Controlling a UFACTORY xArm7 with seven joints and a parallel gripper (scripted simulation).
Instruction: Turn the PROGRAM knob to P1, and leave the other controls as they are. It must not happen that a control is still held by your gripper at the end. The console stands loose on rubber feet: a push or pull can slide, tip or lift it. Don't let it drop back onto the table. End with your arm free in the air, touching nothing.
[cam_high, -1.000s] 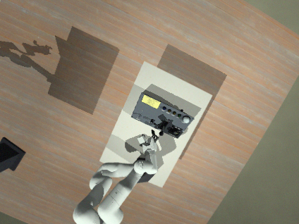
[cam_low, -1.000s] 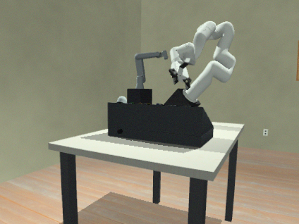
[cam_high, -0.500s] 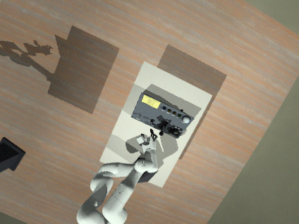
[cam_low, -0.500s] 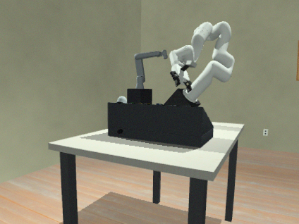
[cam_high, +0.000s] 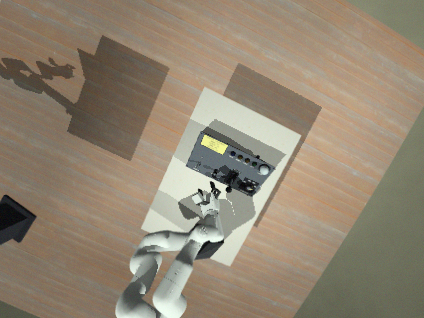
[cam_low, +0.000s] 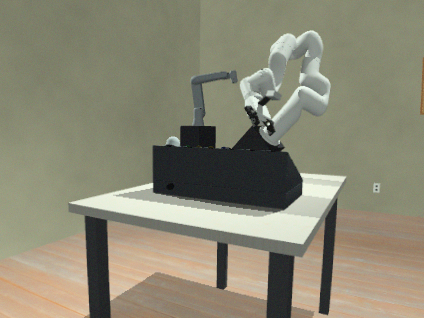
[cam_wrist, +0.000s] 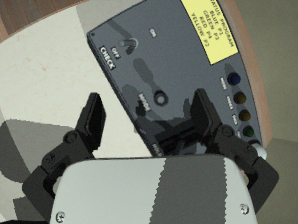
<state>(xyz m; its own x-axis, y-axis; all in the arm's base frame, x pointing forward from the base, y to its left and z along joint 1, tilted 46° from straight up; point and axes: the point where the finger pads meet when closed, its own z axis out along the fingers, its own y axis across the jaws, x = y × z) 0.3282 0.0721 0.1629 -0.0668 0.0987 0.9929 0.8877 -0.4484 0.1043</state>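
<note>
The small knob is 80 mm ahead of my hand, 10 mm to the right of it and 130 mm below it. From my hand the other things lie so: dark grey console 130 mm ahead, 70 mm to the right, 160 mm below; cycle lever 80 mm ahead, 130 mm to the right, 130 mm below.
</note>
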